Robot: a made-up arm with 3 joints. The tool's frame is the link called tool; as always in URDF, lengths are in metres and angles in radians. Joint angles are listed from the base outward.
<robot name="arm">
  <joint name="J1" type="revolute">
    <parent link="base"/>
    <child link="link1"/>
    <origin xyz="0.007 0.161 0.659" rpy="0 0 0"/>
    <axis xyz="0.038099 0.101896 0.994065"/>
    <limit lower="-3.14" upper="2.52"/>
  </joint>
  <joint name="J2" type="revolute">
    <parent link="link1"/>
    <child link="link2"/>
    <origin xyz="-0.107 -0.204 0.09" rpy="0 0 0"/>
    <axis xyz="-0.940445 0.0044 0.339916"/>
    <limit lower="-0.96" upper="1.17"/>
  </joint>
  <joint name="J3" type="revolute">
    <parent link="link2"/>
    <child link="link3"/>
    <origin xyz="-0.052 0.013 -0.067" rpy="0 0 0"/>
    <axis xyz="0 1 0"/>
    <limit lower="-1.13" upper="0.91"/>
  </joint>
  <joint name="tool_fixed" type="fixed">
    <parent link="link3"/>
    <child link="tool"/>
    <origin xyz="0.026 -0.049 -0.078" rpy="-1.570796 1.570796 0"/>
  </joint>
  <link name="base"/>
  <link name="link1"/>
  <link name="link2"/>
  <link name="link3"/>
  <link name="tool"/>
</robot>
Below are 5 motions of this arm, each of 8 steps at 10 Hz.
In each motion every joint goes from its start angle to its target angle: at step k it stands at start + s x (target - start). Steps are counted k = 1, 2, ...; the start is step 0. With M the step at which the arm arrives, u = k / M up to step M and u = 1 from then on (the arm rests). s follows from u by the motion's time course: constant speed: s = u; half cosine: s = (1 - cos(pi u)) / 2; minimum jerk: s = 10 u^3 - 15 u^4 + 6 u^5.
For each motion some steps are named. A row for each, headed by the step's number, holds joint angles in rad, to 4 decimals.
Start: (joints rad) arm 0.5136 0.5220 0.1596
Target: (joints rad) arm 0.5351 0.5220 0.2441
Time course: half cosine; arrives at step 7
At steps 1, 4, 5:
1: 0.5147 0.5220 0.1638
4: 0.5267 0.5220 0.2113
5: 0.5311 0.5220 0.2282

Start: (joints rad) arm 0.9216 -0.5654 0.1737
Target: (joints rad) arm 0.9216 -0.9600 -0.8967
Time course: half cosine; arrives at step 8
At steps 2, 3, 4, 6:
2: 0.9216 -0.6232 0.0169
3: 0.9216 -0.6872 -0.1567
4: 0.9216 -0.7627 -0.3615
6: 0.9216 -0.9022 -0.7399

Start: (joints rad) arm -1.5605 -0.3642 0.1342
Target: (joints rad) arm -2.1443 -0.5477 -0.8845
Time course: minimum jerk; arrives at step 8
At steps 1, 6, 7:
1: -1.5699 -0.3671 0.1178
6: -2.0839 -0.5287 -0.7790
7: -2.1349 -0.5448 -0.8681

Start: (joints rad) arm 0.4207 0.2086 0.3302
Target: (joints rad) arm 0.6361 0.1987 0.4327
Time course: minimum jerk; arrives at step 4
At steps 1, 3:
1: 0.4430 0.2076 0.3408
3: 0.6138 0.1997 0.4221

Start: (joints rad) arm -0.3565 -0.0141 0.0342
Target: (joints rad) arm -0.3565 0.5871 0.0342
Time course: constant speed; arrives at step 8
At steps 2, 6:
2: -0.3565 0.1362 0.0342
6: -0.3565 0.4368 0.0342

